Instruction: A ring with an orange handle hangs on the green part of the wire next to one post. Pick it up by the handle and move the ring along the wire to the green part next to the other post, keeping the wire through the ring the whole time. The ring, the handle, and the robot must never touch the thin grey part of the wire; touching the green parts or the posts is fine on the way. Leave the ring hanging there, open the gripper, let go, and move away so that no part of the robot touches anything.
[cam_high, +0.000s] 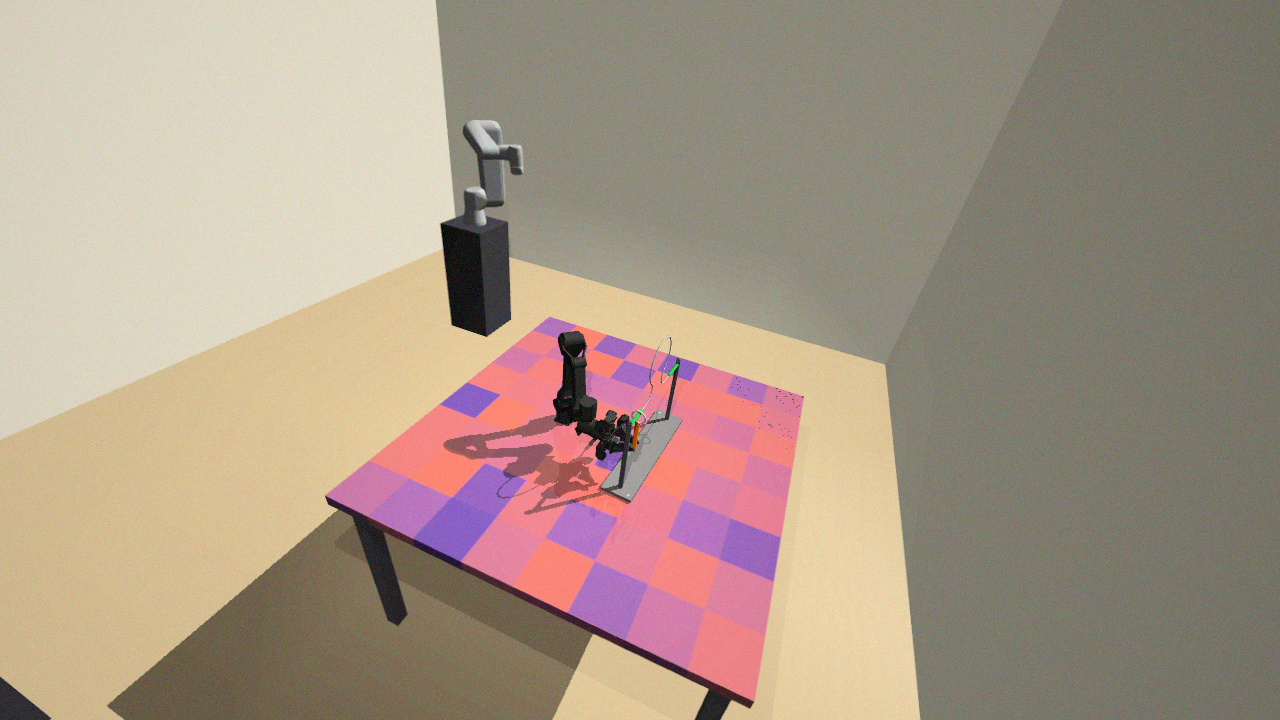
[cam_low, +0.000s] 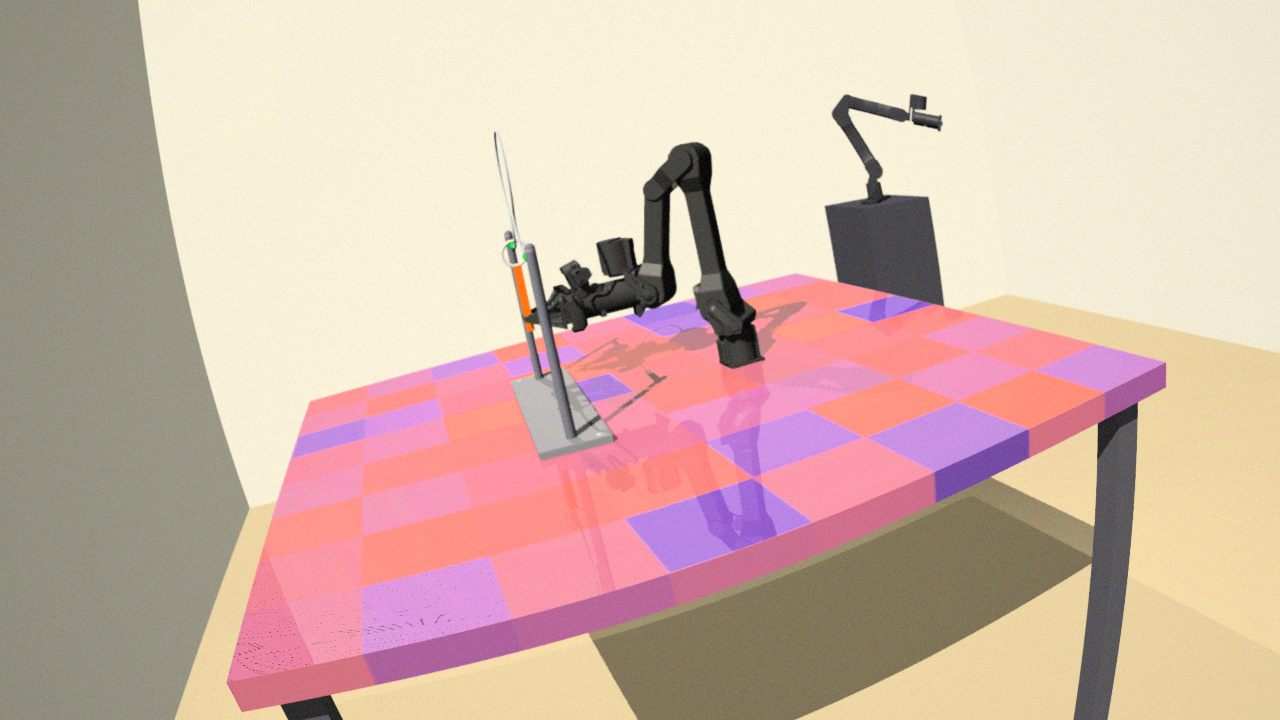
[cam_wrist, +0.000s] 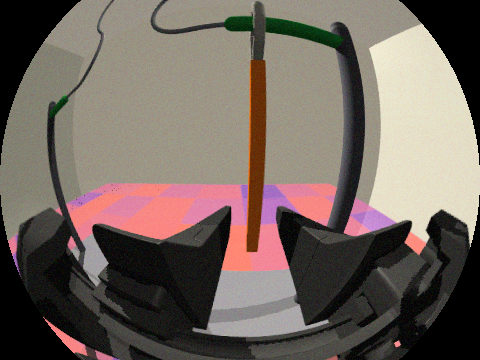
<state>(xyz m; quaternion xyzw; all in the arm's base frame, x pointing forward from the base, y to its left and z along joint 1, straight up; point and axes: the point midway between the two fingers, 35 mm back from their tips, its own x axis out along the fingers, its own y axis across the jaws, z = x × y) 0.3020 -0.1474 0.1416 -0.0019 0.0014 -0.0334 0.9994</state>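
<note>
Right now the ring with orange handle is 80 mm above my gripper tip and 10 mm behind it.
</note>
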